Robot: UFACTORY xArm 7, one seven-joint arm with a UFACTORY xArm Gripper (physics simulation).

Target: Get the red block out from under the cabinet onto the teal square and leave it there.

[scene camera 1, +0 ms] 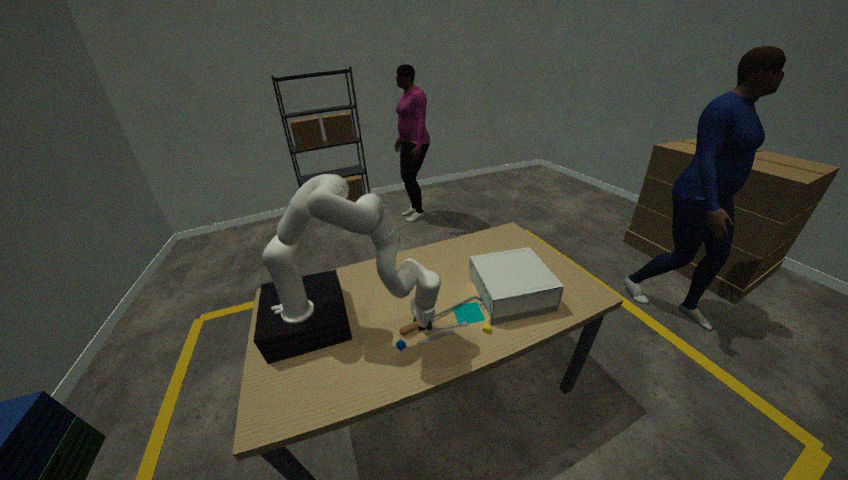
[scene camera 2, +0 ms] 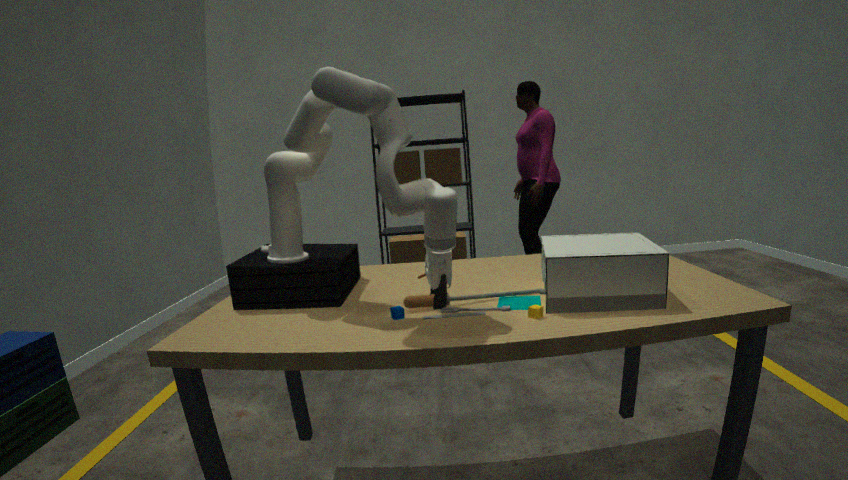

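Where they show: gripper, fingertip midpoint: (scene camera 1: 419, 325) (scene camera 2: 438, 304); arm's base, origin of the base link: (scene camera 1: 298, 311) (scene camera 2: 288, 258).
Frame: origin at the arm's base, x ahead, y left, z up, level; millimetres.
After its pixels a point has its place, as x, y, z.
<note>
My gripper (scene camera 1: 424, 325) @[442, -122, -117] (scene camera 2: 440, 300) @[442, -122, -117] is shut on the wooden handle (scene camera 1: 409, 328) @[395, -148, -90] (scene camera 2: 418, 300) @[395, -153, -95] of a long tool, low over the table. The tool's grey rod (scene camera 1: 458, 305) @[626, -84, -112] (scene camera 2: 493, 295) @[586, -94, -110] points right, passes behind the teal square in both views, and reaches the left side of the cabinet. Its far end is hidden or too small to make out in scene camera 2. The white cabinet (scene camera 1: 515, 272) @[866, -120, 12] (scene camera 2: 604, 246) @[870, -148, 12] stands on the right of the table. The teal square (scene camera 1: 468, 312) @[651, -128, -123] (scene camera 2: 519, 303) @[648, -138, -123] lies flat just left of it. The red block does not show clearly in either view.
A blue block (scene camera 1: 401, 344) @[348, -204, -98] (scene camera 2: 396, 312) @[347, -209, -105] lies front left of the gripper, a yellow block (scene camera 1: 486, 328) @[667, -251, -99] (scene camera 2: 535, 311) @[669, -258, -104] near the cabinet's front left corner. A thin grey tool (scene camera 1: 465, 323) @[611, -184, -115] (scene camera 2: 505, 308) @[607, -189, -116] lies in front of the square. A small reddish-brown piece (scene camera 2: 422, 275) @[376, 195, -118] shows behind the gripper.
</note>
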